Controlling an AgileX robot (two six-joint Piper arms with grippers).
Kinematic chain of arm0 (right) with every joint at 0, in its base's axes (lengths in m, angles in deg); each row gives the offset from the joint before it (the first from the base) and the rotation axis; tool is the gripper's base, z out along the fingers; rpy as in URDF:
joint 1: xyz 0 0 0.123 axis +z
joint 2: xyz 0 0 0 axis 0.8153 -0.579 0
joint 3: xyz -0.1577 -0.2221 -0.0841 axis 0.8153 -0.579 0
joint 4: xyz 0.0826 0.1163 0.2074 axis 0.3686 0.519 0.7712
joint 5: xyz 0 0 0 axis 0.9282 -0.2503 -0.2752
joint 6: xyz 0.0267 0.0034 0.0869 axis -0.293 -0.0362 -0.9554
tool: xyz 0 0 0 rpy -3.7 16.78 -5.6
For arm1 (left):
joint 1: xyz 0 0 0.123 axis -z
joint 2: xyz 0 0 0 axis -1 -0.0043 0
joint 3: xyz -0.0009 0.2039 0.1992 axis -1 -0.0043 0
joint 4: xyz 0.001 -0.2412 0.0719 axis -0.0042 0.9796 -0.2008
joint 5: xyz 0 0 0 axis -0.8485 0.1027 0.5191
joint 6: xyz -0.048 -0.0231 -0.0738 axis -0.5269 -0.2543 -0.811
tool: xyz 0 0 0 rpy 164.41 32.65 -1.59
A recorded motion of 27 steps. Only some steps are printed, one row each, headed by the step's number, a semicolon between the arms.
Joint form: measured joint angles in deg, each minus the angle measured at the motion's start. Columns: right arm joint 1, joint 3, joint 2, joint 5, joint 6, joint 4; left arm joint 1, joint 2, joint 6, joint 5, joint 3, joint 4.
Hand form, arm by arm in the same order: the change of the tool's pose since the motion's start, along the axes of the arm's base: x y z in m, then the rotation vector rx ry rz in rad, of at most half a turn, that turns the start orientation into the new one. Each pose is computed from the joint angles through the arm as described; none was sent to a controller.
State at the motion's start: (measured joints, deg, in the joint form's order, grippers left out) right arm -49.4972 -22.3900 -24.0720 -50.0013 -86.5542 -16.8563; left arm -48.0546 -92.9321 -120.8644 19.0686 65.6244 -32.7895
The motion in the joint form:
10: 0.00 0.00 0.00 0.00 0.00 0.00; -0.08 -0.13 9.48 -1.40 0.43 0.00
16: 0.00 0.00 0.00 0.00 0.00 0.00; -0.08 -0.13 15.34 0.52 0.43 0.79
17: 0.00 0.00 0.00 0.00 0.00 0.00; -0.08 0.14 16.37 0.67 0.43 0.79
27: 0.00 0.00 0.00 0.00 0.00 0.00; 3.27 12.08 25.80 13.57 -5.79 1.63
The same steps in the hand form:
10: 0.0000 0.0000 0.0000 0.0000 0.0000 0.0000; -0.0003 0.0012 0.0006 0.0306 0.0012 -0.1623
16: 0.0000 0.0000 0.0000 0.0000 0.0000 0.0000; 0.0011 -0.0017 0.0010 0.0116 -0.0271 -0.2597
17: 0.0000 0.0000 0.0000 0.0000 0.0000 0.0000; 0.0011 -0.0016 0.0033 0.0096 -0.0349 -0.2774
27: 0.0000 0.0000 0.0000 0.0000 0.0000 0.0000; -0.0281 -0.0129 0.0766 -0.1518 -0.3264 -0.4802

